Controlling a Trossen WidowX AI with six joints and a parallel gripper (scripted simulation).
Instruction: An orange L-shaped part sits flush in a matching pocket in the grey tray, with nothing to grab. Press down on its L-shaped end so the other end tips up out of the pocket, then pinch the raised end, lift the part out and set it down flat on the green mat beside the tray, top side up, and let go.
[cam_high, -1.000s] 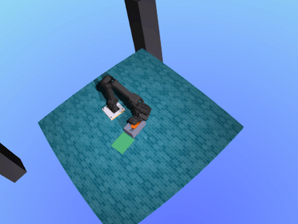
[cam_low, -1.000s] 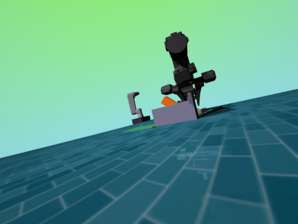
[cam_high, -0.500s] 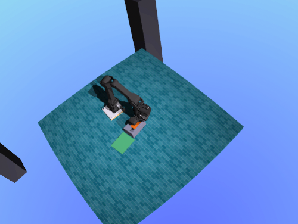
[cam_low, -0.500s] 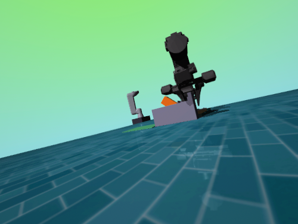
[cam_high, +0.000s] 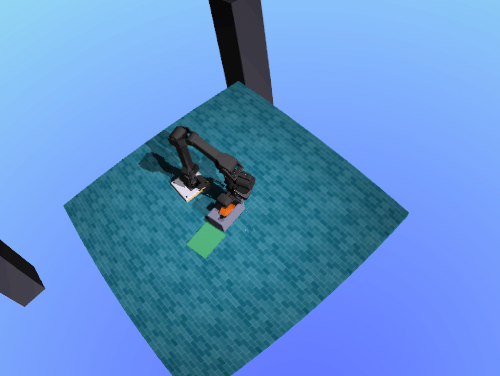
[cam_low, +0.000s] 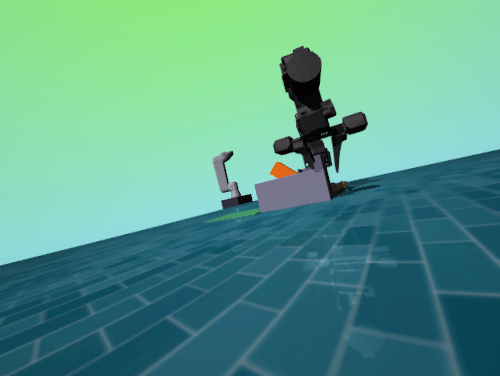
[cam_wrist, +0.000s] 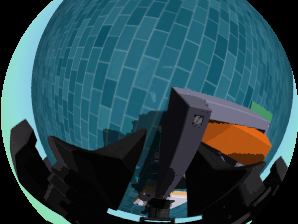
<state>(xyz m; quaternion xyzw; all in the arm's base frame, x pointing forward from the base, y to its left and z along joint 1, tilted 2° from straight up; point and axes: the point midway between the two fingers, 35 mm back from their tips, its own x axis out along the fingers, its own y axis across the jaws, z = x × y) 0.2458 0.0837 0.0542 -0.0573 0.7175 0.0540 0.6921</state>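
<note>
Now: gripper tip 50 mm to the left of the orange L-shaped part, 10 mm short of it and 10 mm above it. From my gripper tip the other things lie so: green mat (230 mm to the right, 60 mm below, 30 mm ahead).
</note>
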